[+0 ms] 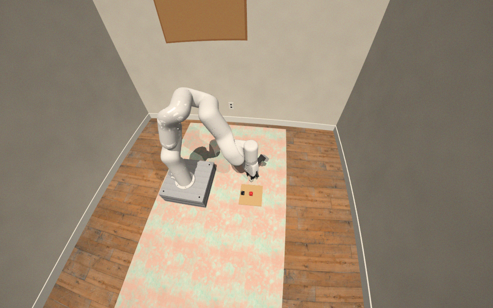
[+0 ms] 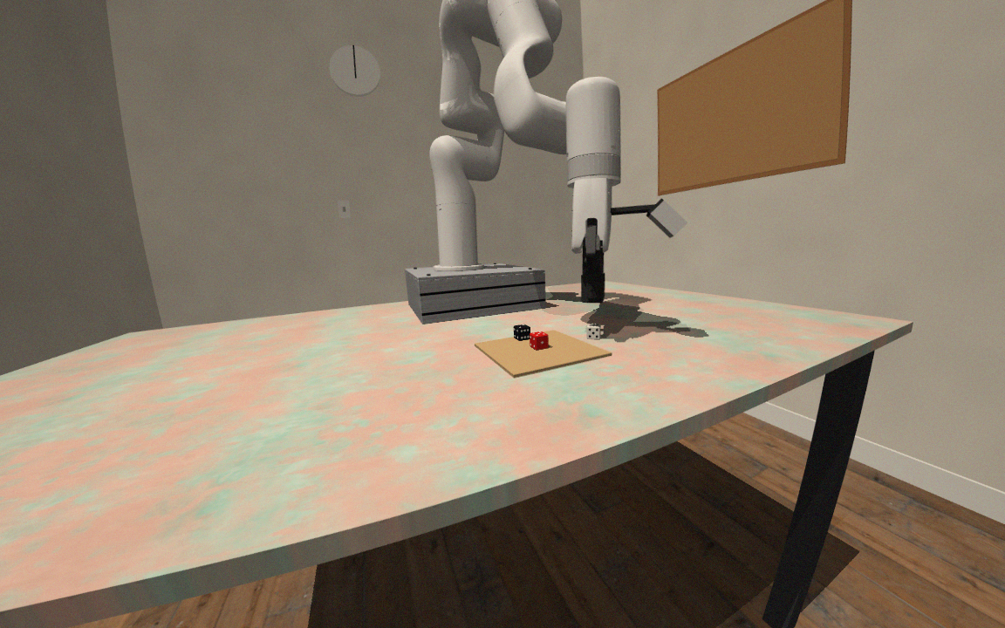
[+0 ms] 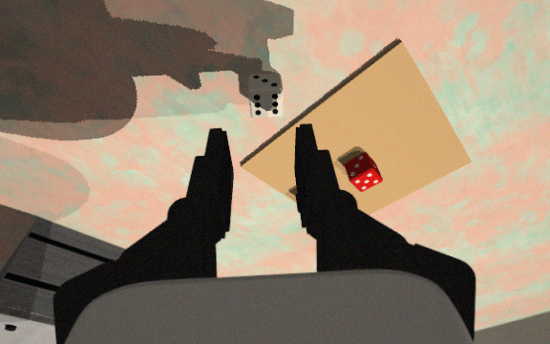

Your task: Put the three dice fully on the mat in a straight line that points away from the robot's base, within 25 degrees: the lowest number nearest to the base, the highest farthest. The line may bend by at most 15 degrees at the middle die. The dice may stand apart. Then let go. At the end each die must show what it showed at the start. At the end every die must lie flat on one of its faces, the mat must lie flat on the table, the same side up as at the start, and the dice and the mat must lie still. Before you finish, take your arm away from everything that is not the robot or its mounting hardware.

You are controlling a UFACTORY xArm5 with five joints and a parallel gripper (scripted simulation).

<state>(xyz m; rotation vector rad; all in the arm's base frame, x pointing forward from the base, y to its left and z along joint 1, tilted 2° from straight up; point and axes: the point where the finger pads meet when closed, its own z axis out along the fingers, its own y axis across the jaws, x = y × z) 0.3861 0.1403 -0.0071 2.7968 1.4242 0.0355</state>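
Right now my hand is 70 mm above the white die. Also, from my hand: black die 30 mm behind, 110 mm to the right, 60 mm below; red die 20 mm ahead, 100 mm to the right, 60 mm below; tan mat 20 mm ahead, 100 mm to the right, 80 mm below.
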